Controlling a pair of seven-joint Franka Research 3 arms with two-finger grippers.
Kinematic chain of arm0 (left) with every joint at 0, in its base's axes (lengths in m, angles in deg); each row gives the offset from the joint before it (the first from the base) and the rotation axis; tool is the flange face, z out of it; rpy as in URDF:
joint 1: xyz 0 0 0.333 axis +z
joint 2: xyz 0 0 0 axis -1 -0.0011 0
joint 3: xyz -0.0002 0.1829 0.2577 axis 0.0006 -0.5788 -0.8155
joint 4: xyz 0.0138 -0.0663 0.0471 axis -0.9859 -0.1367 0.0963
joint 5: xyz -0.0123 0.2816 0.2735 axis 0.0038 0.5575 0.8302
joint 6: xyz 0 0 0 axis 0.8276 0.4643 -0.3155
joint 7: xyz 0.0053 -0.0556 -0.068 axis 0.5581 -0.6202 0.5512
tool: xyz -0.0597 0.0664 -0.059 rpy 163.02 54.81 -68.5
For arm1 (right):
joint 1: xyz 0 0 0.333 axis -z
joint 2: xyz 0 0 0 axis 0.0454 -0.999 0
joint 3: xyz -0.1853 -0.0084 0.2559 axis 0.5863 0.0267 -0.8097
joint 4: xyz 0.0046 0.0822 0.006 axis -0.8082 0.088 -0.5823
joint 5: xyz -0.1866 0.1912 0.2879 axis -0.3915 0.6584 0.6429
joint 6: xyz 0 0 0 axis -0.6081 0.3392 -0.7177
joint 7: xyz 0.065 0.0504 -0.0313 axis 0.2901 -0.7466 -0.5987
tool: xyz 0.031 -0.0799 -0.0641 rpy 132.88 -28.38 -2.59
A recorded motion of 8 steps. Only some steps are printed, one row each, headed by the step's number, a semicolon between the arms.
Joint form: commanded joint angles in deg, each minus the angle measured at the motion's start. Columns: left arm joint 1, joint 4, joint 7, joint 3, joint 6, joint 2, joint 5; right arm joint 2, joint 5, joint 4, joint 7, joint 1, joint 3, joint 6.
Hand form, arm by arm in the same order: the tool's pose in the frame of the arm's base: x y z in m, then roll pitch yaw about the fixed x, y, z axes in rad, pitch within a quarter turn. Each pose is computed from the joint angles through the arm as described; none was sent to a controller.
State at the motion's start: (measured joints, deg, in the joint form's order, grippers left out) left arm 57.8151 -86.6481 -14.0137 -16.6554 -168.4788 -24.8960 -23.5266; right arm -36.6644 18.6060 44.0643 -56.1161 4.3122 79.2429 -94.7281
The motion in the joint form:
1: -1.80 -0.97 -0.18 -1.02 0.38 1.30 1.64; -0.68 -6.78 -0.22 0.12 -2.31 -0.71 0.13
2: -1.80 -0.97 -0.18 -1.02 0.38 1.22 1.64; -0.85 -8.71 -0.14 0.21 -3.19 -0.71 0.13
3: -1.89 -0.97 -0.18 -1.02 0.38 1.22 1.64; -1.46 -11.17 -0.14 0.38 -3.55 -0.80 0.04
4: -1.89 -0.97 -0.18 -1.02 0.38 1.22 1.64; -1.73 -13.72 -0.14 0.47 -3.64 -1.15 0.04
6: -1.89 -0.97 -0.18 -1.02 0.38 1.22 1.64; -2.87 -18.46 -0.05 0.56 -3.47 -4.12 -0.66
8: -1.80 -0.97 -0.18 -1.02 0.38 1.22 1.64; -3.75 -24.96 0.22 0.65 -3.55 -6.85 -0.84
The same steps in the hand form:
1: 0.4838 -0.0192 0.7160 3.0995 -0.1070 -0.1742; 0.5556 0.0311 0.6333 2.9972 0.0117 -0.0400
2: 0.4843 -0.0195 0.7154 3.1001 -0.1057 -0.1743; 0.5562 0.0359 0.6316 2.9634 0.0116 -0.0276
3: 0.4843 -0.0202 0.7154 3.1001 -0.1057 -0.1759; 0.5598 0.0357 0.6267 2.9205 0.0145 -0.0239
4: 0.4843 -0.0202 0.7154 3.1001 -0.1057 -0.1759; 0.5614 0.0352 0.6252 2.8764 0.0129 -0.0190
6: 0.4843 -0.0202 0.7154 3.1001 -0.1057 -0.1759; 0.5675 0.0539 0.6170 2.7979 0.0112 0.0308
8: 0.4843 -0.0195 0.7154 3.1001 -0.1057 -0.1743; 0.5713 0.0697 0.6112 2.6890 0.0125 0.0803

